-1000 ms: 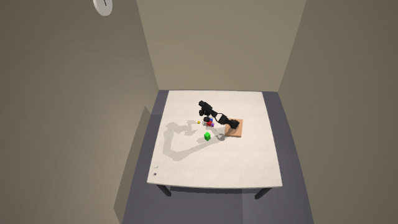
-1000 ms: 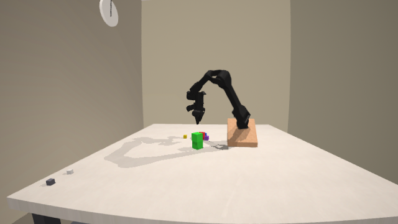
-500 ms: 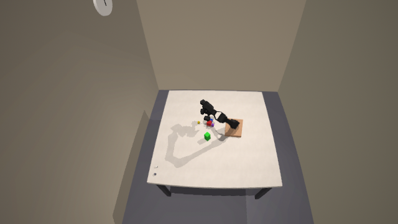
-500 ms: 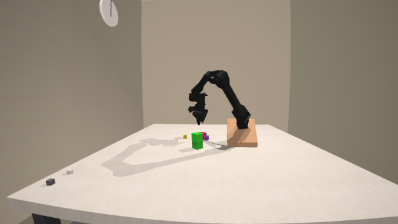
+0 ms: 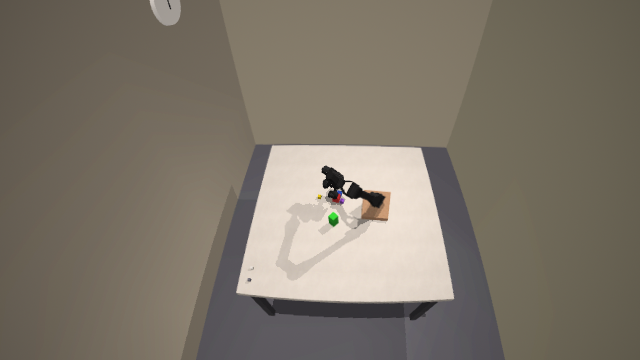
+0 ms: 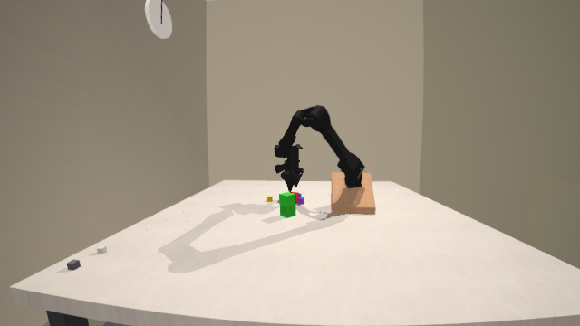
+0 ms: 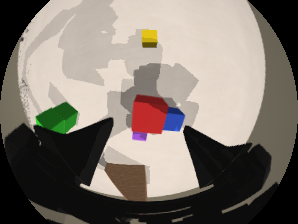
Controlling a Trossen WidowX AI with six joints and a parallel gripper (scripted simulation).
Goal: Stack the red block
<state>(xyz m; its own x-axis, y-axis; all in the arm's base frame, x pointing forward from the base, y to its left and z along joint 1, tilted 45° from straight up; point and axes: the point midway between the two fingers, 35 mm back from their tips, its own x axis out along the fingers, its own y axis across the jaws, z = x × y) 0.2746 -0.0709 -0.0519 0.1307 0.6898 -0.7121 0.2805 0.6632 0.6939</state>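
Now: gripper tip 5 cm above the blue cube, 4 cm to the left of it and 2 cm past it. From my gripper tip the other things lie so: purple cube 5 cm below, 4 cm behind, 2 cm to the left; yellow cube 12 cm ahead, 5 cm below, 2 cm to the right.
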